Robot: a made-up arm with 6 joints. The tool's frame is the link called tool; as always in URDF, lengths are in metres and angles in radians. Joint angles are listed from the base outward. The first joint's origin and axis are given. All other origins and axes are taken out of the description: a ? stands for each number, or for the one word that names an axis. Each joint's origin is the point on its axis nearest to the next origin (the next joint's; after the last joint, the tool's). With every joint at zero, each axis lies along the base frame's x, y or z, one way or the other. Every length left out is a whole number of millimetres.
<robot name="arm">
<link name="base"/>
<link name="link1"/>
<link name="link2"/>
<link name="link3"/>
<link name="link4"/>
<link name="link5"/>
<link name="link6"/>
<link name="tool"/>
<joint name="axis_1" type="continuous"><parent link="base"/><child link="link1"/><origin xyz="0 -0.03 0.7"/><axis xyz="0 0 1"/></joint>
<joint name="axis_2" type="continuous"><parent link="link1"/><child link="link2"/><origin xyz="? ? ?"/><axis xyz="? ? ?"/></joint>
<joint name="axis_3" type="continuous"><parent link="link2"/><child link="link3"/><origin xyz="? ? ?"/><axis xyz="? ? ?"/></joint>
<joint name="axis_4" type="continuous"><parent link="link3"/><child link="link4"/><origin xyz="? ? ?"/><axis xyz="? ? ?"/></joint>
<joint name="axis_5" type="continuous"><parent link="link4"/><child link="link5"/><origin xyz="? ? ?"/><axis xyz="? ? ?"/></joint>
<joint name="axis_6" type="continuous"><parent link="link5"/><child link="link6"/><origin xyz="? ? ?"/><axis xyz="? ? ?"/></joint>
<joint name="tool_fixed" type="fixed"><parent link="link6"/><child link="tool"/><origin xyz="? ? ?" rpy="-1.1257 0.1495 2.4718"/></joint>
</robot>
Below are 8 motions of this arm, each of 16 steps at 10 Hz.
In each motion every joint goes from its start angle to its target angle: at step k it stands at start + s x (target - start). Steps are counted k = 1, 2, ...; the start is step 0. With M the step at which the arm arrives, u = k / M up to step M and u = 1 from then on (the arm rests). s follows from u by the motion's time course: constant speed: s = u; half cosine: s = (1 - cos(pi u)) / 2; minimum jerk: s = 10 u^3 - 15 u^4 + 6 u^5.
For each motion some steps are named. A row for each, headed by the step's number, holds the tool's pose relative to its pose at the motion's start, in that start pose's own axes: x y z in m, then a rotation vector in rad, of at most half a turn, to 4 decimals.
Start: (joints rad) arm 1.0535 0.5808 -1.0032 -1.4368 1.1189 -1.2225
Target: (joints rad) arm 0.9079 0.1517 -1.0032 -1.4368 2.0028 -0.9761
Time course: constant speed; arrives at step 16
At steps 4, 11, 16:
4: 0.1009 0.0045 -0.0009 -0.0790 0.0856 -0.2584
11: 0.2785 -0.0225 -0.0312 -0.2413 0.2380 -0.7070
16: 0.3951 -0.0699 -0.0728 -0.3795 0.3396 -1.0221

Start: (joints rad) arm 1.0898 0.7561 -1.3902 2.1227 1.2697 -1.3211
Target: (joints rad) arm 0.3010 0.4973 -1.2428 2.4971 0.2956 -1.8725
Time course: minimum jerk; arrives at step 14
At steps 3, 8, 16:
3: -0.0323 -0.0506 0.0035 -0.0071 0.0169 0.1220
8: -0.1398 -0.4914 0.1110 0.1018 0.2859 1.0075
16: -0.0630 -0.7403 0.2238 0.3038 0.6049 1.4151

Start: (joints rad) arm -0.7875 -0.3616 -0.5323 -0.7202 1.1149 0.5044
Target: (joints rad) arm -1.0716 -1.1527 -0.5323 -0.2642 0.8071 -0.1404
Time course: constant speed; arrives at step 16
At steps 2, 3, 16:
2: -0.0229 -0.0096 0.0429 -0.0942 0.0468 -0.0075
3: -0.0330 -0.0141 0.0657 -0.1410 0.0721 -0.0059
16: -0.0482 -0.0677 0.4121 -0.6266 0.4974 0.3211

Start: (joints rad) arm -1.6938 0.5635 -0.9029 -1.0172 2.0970 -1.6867
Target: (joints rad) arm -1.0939 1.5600 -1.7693 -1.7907 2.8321 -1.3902
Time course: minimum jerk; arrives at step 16
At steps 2, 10, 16:
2: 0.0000 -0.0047 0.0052 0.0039 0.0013 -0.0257
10: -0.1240 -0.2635 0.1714 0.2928 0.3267 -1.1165
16: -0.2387 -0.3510 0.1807 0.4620 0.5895 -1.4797

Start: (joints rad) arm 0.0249 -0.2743 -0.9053 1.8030 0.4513 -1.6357
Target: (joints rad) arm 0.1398 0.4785 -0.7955 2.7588 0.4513 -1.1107
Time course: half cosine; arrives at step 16
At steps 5, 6, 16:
5: 0.0841 0.0924 0.0765 0.1400 0.3097 -0.1911
6: 0.1209 0.1205 0.1079 0.2034 0.4308 -0.2537
16: 0.4411 0.1850 0.3548 0.8223 1.3945 -0.4329

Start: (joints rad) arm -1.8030 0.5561 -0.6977 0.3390 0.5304 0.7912
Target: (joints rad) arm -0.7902 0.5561 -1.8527 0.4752 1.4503 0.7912
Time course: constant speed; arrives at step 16
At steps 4, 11, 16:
4: 0.1999 -0.1338 -0.0046 -0.0558 -0.2390 0.1079
11: 0.5954 -0.2475 0.2126 -0.0892 -0.7307 0.3235
16: 0.7912 -0.2202 0.5144 -0.0658 -1.1190 0.5151

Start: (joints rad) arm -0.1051 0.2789 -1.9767 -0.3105 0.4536 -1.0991
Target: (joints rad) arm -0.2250 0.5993 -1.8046 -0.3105 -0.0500 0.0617
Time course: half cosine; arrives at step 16
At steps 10, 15, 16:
10: 0.2107 0.1069 -0.1268 0.0940 0.7164 -0.3424
15: 0.3175 0.1281 -0.1802 0.1340 1.0337 -0.5013
16: 0.3210 0.1285 -0.1819 0.1353 1.0440 -0.5065

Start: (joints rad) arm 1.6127 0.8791 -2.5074 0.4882 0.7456 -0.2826
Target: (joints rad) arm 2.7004 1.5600 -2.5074 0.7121 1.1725 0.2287
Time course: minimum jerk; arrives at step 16
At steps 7, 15, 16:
7: 0.5063 0.1703 -0.1949 0.1120 -0.2307 -0.5760
15: 1.3663 0.1022 -0.0323 0.6932 -0.7690 -1.1021
16: 1.3688 0.1015 -0.0306 0.6960 -0.7712 -1.1027

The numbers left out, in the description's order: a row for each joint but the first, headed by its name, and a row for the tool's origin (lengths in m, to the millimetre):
axis_2: xyz 0.02 -0.04 0, axis 0 1 0
axis_3: xyz 0.07 0 0.43, axis 0 1 0
axis_4: xyz 0.1 0 -0.52, axis 0 0 -1
axis_5: xyz 0.02 0.02 0, axis 0 1 0
axis_6: xyz 0.1 0 -0.11, axis 0 0 -1
tool: xyz 0.02 -0.03 0

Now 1 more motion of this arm.
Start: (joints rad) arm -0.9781 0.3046 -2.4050 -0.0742 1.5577 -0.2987
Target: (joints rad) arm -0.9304 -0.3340 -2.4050 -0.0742 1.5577 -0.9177
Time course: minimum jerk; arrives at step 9
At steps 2, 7, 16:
2: 0.0034 -0.0439 0.0252 -0.0252 -0.0197 0.0596
7: 0.1894 -0.4594 0.3475 -0.1635 -0.2162 0.7600
16: 0.2185 -0.4878 0.3787 -0.1624 -0.2311 0.8250

